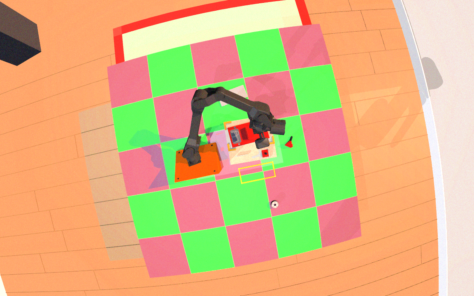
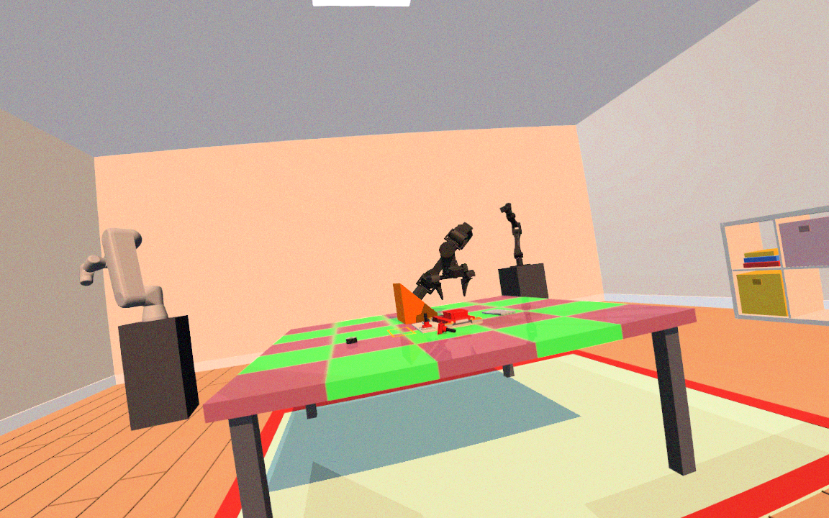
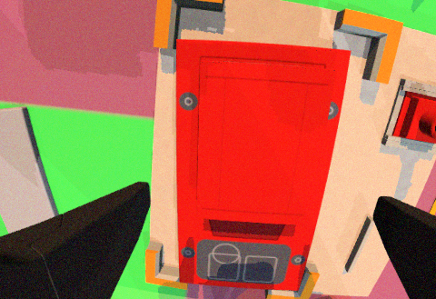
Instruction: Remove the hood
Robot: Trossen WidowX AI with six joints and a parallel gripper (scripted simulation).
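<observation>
The red hood is 60 mm below my gripper tip.
</observation>
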